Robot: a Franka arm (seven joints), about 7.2 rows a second.
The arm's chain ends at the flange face. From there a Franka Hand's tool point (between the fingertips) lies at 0.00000 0.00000 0.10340 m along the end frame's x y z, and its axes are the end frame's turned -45 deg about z.
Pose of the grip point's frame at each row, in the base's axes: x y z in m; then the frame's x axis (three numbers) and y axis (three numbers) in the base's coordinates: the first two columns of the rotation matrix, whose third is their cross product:
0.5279, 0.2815, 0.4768, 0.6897, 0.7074, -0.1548, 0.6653, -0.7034, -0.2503
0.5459, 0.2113, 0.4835, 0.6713, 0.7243, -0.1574, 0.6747, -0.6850, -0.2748
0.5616, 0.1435, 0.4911, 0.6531, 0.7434, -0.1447, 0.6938, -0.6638, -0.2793
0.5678, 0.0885, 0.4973, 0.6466, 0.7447, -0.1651, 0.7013, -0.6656, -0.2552
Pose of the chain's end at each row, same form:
0.5575, 0.2743, 0.5756, 0.9581, 0.0028, -0.2864, -0.0173, -0.9976, -0.0675
0.5776, 0.2032, 0.5816, 0.9518, 0.0278, -0.3056, 0.0024, -0.9965, -0.0830
0.5930, 0.1350, 0.5893, 0.9524, 0.0563, -0.2998, 0.0288, -0.9950, -0.0952
0.5988, 0.0834, 0.5958, 0.9531, 0.0559, -0.2972, 0.0387, -0.9972, -0.0637

